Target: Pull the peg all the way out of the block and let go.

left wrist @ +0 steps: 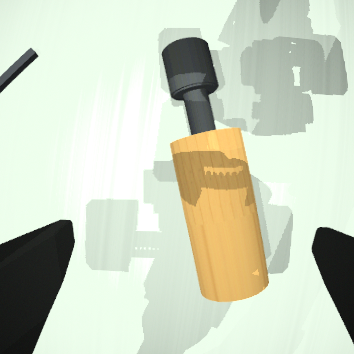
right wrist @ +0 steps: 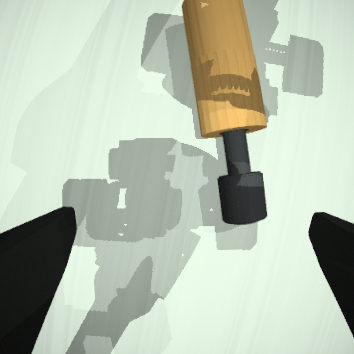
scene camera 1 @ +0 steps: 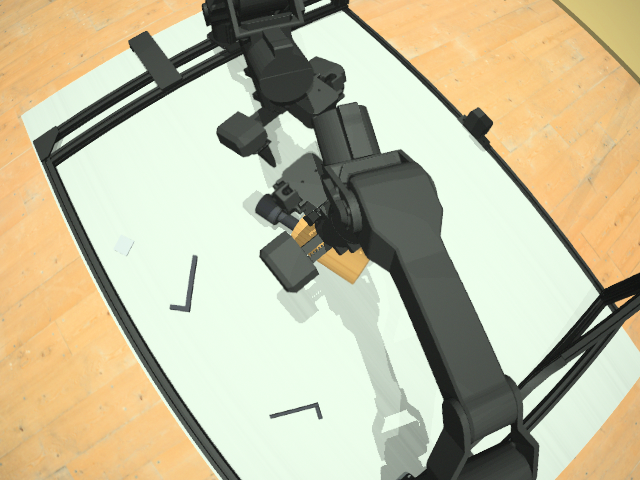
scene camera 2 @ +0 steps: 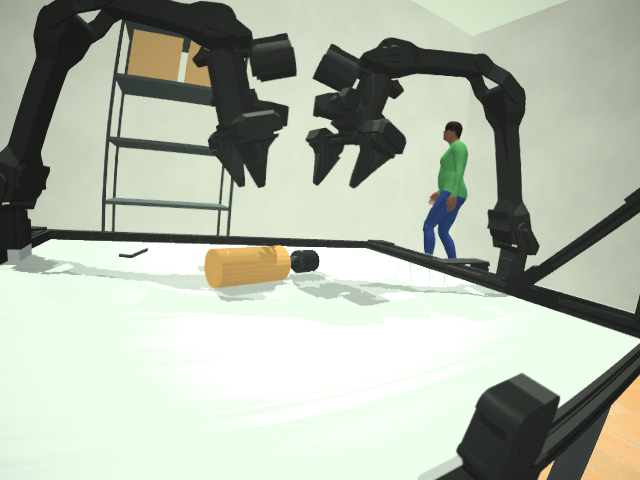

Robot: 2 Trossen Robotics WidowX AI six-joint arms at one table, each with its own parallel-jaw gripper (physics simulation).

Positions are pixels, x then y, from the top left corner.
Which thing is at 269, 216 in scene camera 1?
A dark peg.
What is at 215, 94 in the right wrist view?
A wooden block.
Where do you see a dark peg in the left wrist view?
At 189, 70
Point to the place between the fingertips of my left gripper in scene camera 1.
317, 231
